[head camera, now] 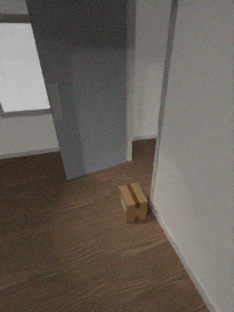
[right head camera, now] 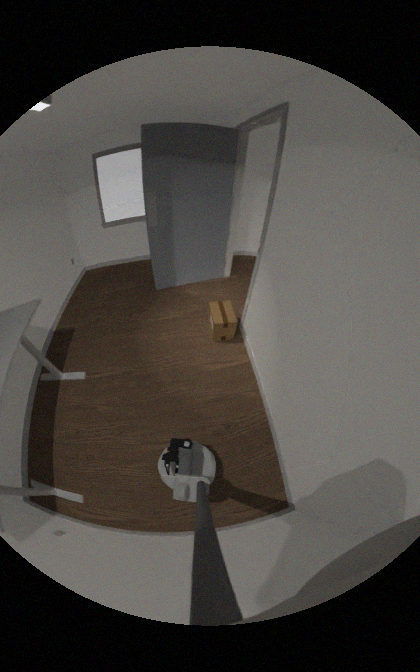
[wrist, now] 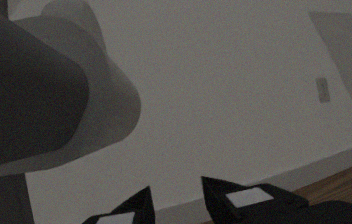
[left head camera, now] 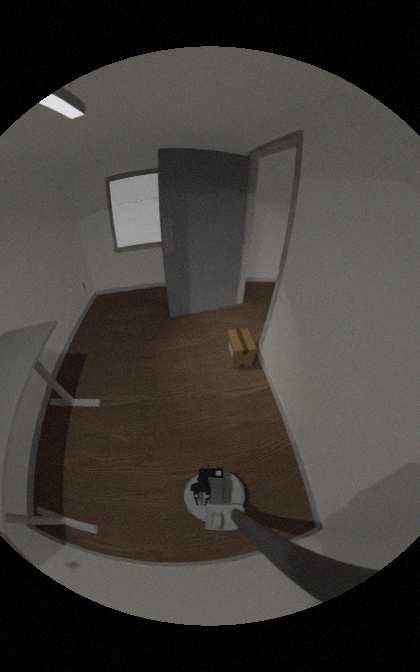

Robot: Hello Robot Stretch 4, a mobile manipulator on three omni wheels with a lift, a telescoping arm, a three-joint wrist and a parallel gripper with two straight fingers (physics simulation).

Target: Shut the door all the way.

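Frame: origin at the robot's base, x back, y right, z up, level; metres.
Where they show: gripper, fingertip midpoint: (right head camera: 171,475) (wrist: 178,196) (left head camera: 200,505).
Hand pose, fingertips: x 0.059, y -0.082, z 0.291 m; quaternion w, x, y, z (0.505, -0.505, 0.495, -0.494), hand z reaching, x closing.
After its pixels a point has its place.
The grey door (head camera: 92,100) @(y -0.233, x -2.248, z 1.088 m) (left head camera: 210,240) @(y -0.183, x -2.271, z 1.003 m) (right head camera: 192,210) @(y -0.217, x -2.256, z 1.040 m) stands wide open into the room, beyond the robot's base. Its right edge is at the left post of the door frame, and its free edge points left toward the window. The door frame (head camera: 166,75) @(y 0.431, x -1.445, z 1.416 m) (left head camera: 292,215) @(y 0.435, x -1.439, z 1.470 m) (right head camera: 274,180) @(y 0.430, x -1.446, z 1.525 m) shows an open gap to the right of the door. My gripper (wrist: 178,196) @(y -0.082, x 0.059, z 0.291 m) is open, with nothing between its fingertips, and faces a pale wall. In both side head views it is folded over the robot's base, far from the door.
A brown cardboard box (head camera: 136,204) @(y 0.225, x -1.270, z 0.236 m) (left head camera: 242,347) @(y 0.206, x -1.297, z 0.250 m) (right head camera: 223,320) @(y 0.214, x -1.293, z 0.251 m) sits on the floor by the right wall, near the frame's near post. A white table (left head camera: 20,350) @(y -1.326, x -0.474, z 0.924 m) (right head camera: 15,320) @(y -1.305, x -0.562, z 0.923 m) with splayed feet stands along the left. A window (left head camera: 135,210) @(y -1.392, x -2.922, z 1.402 m) (right head camera: 120,185) @(y -1.428, x -2.915, z 1.404 m) is behind the door's free edge.
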